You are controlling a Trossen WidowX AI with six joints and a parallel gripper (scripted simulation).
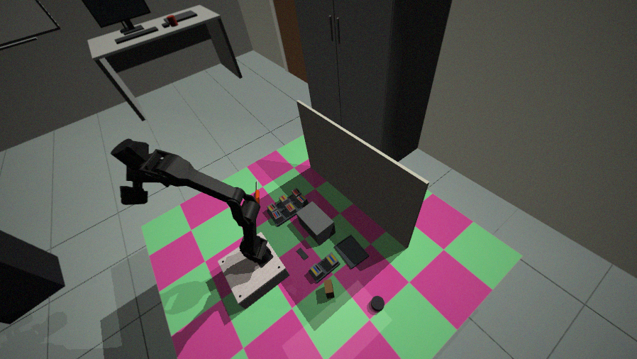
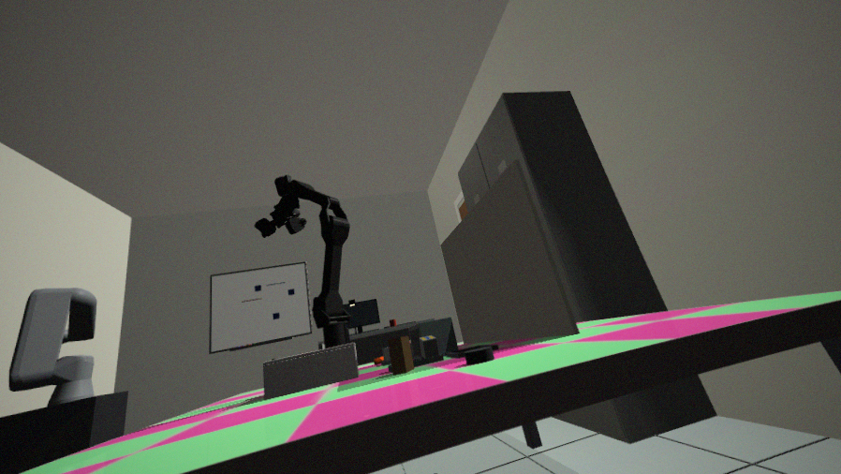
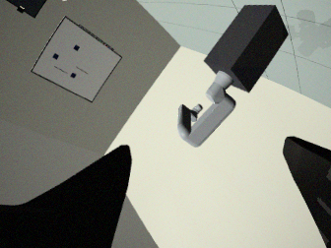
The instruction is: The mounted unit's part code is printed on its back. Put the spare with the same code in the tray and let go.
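The grey spare is 530 mm below my gripper tip, 440 mm ahead of it and 100 mm to the right of it. Round my gripper tip: grey mounted unit 520 mm below, 450 mm ahead, 320 mm to the right; then rack 560 mm below, 430 mm ahead, 130 mm to the right; then tall board 680 mm ahead, 350 mm to the right, 350 mm below.
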